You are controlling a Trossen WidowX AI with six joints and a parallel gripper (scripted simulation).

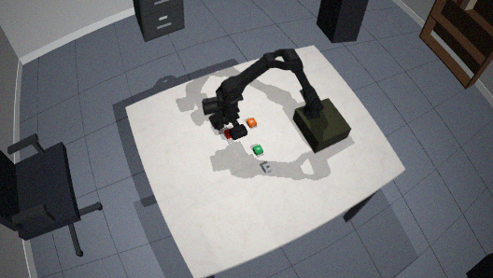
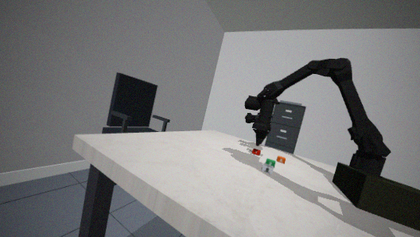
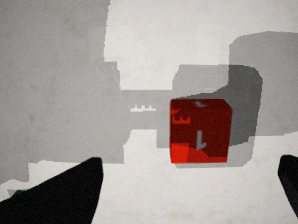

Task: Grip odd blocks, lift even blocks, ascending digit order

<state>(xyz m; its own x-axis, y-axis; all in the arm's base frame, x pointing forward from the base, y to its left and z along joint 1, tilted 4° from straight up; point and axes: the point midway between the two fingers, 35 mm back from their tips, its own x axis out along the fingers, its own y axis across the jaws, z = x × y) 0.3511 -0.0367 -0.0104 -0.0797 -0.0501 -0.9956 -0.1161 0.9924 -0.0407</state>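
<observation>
The red block lies 10 mm to the right of my gripper tip and 40 mm below it. The rest, counted from my gripper tip: orange block 100 mm behind, 30 mm to the right, 40 mm below; white block 90 mm behind, 190 mm to the left, 40 mm below; green block 80 mm behind, 100 mm to the left, 40 mm below.
</observation>
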